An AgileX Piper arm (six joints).
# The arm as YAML. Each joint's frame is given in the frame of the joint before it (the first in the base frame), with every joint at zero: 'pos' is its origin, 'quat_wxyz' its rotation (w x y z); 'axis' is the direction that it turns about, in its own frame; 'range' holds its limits. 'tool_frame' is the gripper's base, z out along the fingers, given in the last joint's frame.
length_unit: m
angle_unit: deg
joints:
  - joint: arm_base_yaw
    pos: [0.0, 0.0, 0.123]
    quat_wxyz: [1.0, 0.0, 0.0, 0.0]
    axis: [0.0, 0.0, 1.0]
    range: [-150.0, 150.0]
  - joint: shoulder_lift
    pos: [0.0, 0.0, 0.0]
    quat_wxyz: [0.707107, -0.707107, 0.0, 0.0]
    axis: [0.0, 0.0, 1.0]
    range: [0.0, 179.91]
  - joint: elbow
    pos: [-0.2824, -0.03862, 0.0]
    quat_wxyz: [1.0, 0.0, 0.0, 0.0]
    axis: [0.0, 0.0, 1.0]
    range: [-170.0, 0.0]
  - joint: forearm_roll
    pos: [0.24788, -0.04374, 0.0]
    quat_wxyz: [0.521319, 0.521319, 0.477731, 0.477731]
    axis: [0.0, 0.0, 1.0]
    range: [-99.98, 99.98]
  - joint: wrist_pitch
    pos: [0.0, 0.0, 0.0]
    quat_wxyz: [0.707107, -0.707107, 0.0, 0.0]
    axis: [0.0, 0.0, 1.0]
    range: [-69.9, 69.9]
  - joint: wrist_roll
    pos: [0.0, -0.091, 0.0]
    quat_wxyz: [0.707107, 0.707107, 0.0, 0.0]
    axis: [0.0, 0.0, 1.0]
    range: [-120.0, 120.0]
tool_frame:
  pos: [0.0, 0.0, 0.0]
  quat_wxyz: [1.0, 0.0, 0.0, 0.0]
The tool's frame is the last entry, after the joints.
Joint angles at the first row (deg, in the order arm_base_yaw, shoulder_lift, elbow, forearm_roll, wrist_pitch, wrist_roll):
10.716 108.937 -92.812 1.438 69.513 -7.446
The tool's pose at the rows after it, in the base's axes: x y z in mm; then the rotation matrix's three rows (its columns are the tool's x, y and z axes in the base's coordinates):
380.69 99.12 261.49; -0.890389 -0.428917 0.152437; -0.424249 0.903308 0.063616; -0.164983 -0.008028 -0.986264
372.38 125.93 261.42; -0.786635 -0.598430 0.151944; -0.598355 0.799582 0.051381; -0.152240 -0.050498 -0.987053
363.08 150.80 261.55; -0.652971 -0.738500 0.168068; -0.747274 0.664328 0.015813; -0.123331 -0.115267 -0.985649
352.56 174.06 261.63; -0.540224 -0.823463 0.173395; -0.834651 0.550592 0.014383; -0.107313 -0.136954 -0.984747
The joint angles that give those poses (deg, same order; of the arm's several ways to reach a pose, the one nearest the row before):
14.275 108.937 -92.923 1.471 69.580 -11.563
18.684 108.936 -92.922 0.000 69.752 -18.350
23.242 108.936 -92.923 -3.164 69.753 -24.342
27.155 108.937 -92.923 -4.055 69.752 -28.408

